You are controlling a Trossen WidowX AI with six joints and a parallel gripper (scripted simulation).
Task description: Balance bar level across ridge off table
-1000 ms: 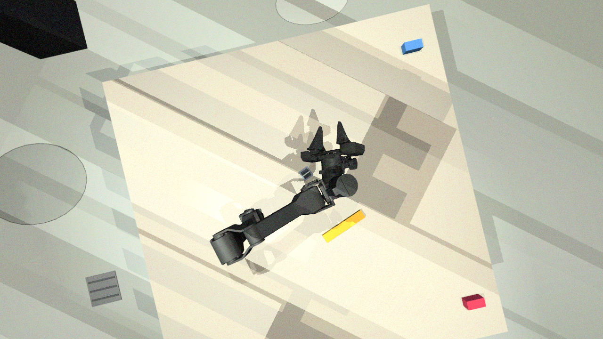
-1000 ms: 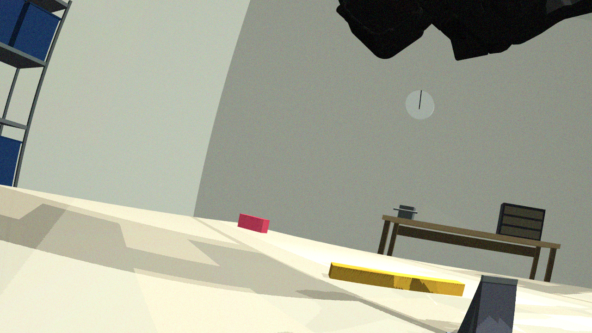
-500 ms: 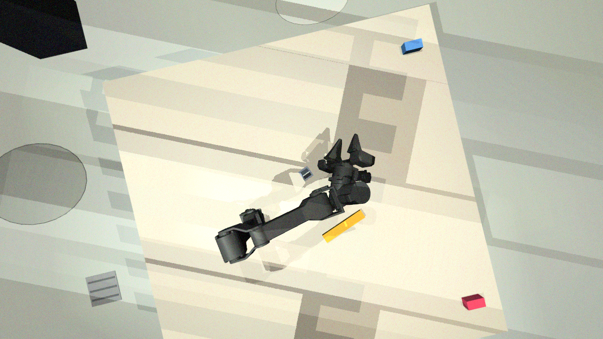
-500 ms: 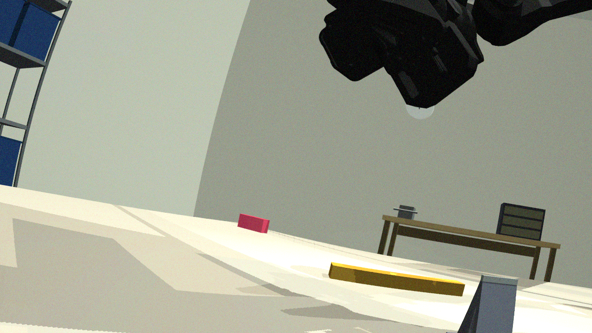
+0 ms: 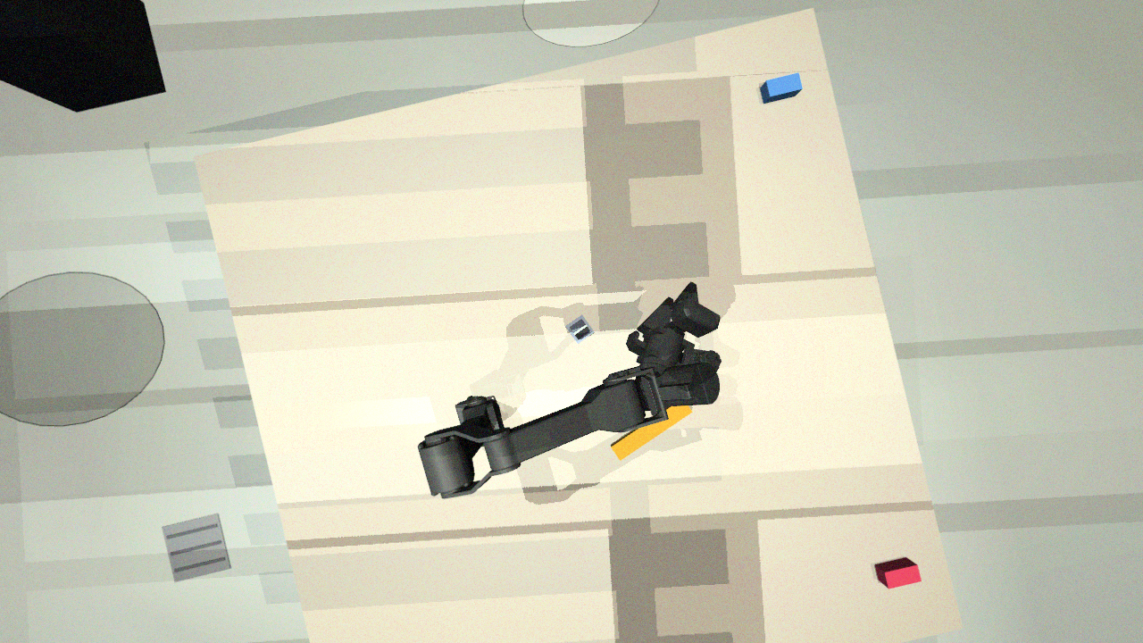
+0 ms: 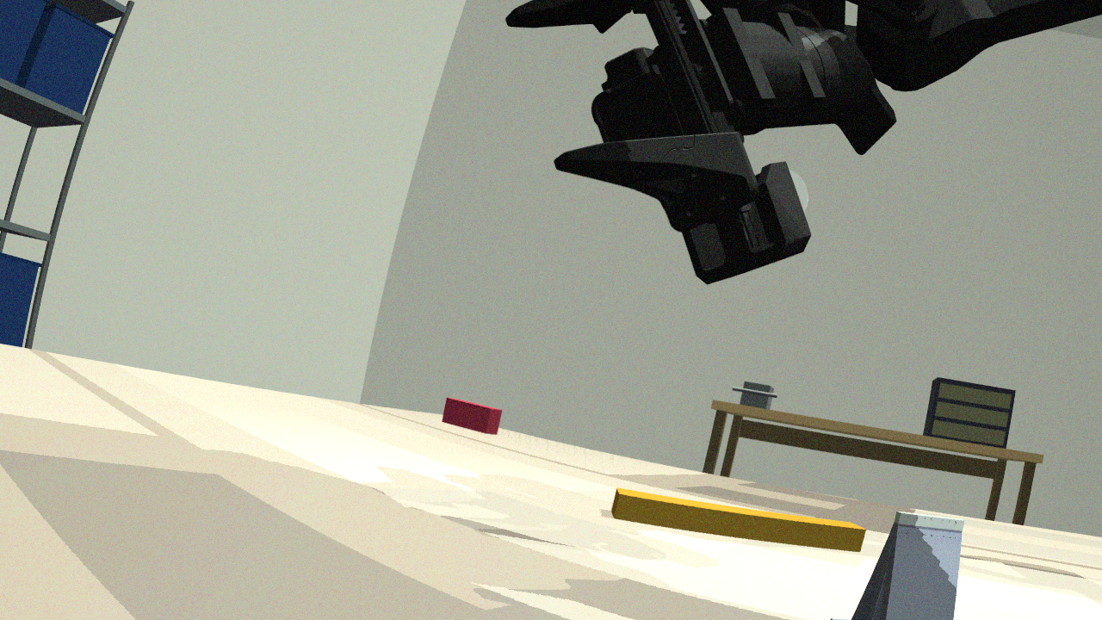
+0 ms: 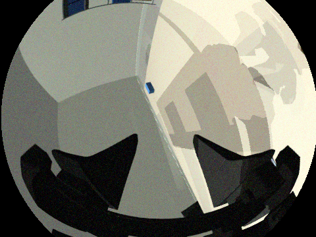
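Now: the yellow bar 260 mm to the right of my gripper tip, 180 mm below it and 90 mm behind it. From my gripper tip the other things lie so: blue block: 350 mm to the left, 330 mm ahead, 170 mm below; red block: 650 mm to the right, 330 mm ahead, 170 mm below; grey ridge: 180 mm behind, 140 mm below, 30 mm to the right.
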